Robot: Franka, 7 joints.
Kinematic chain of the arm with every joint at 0, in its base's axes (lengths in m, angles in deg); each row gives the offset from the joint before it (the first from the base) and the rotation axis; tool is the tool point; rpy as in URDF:
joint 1: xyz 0 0 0.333 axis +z
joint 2: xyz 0 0 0 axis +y
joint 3: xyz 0 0 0.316 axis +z
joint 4: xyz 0.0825 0 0 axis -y
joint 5: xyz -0.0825 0 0.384 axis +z
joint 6: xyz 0 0 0 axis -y
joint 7: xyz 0.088 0 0 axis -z
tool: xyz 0 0 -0.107 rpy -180 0 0
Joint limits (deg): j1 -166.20..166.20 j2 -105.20..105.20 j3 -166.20..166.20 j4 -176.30..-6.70 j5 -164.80..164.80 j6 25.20..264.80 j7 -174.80..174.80
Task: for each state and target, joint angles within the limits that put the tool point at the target. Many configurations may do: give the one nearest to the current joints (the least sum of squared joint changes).
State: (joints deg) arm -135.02 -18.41 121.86 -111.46 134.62 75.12 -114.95
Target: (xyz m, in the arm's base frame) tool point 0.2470 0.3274 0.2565
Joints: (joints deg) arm -110.02 -11.63 146.91 -153.60 118.37 65.90 -114.95
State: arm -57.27 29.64 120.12 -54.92 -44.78 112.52 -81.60
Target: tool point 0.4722 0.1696 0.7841
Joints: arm -66.32 36.67 122.62 -82.04 -38.96 91.15 -81.60
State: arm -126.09 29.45 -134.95 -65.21 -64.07 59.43 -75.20
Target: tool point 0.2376 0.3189 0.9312
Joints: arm -141.21 6.02 -151.82 -60.99 -68.93 69.17 -75.20
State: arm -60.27 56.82 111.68 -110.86 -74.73 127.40 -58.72
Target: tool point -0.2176 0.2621 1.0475
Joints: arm -25.90 18.95 164.31 -69.86 -74.04 143.43 -58.72
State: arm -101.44 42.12 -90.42 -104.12 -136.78 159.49 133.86
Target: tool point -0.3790 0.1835 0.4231
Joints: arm -98.61 53.30 -116.01 -138.68 -145.10 174.71 133.86
